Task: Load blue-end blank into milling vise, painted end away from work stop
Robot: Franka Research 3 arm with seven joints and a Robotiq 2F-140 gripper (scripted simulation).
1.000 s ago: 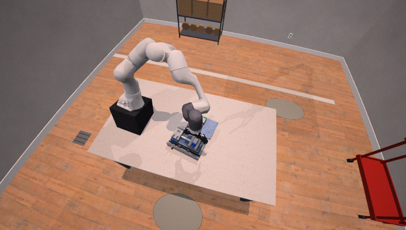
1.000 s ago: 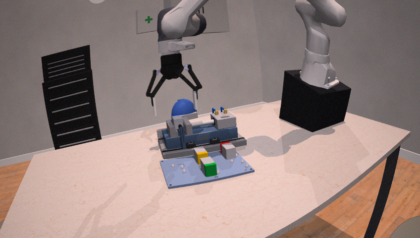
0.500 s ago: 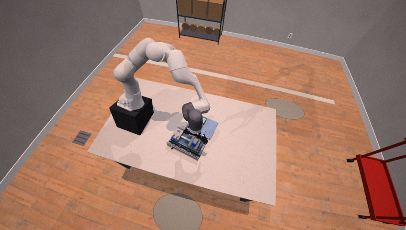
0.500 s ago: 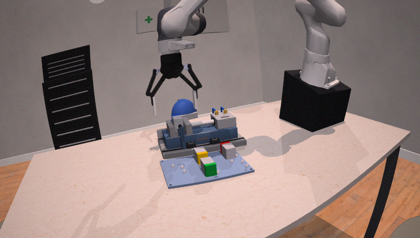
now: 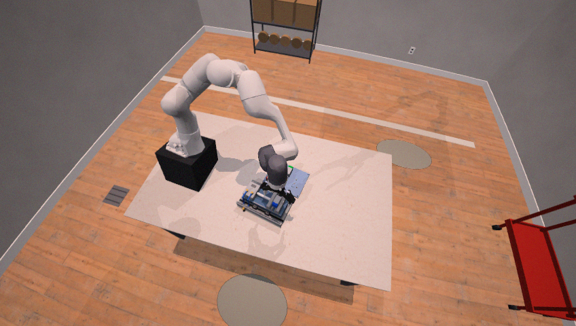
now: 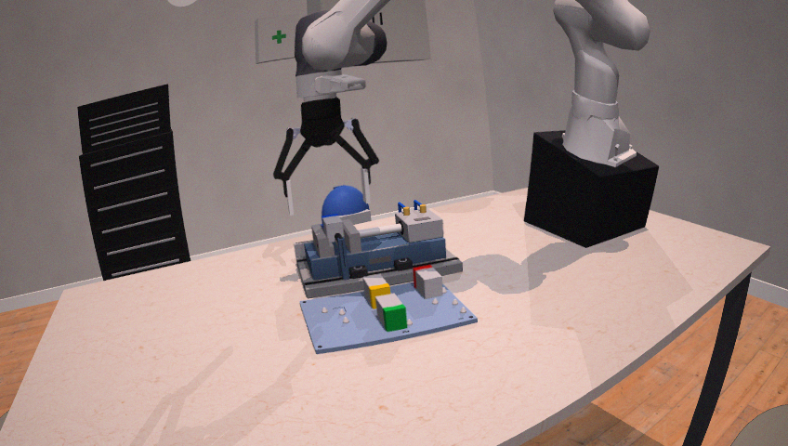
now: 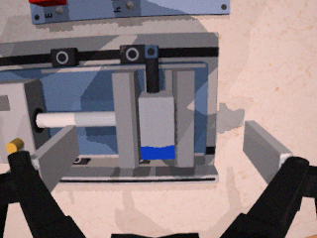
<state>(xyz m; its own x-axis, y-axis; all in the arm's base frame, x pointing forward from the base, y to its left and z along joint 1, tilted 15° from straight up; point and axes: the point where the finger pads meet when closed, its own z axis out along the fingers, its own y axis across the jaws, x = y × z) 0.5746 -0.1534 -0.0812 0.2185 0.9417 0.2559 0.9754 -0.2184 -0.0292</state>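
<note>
My gripper is now 5 cm above the blue-ended blank. The rest, counted from my hand: moving jaw: 3 cm behind, 1 cm to the left, 7 cm below; then black work stop rod: 5 cm to the left, 6 cm below; then fixed jaw: 2 cm ahead, 7 cm below.
</note>
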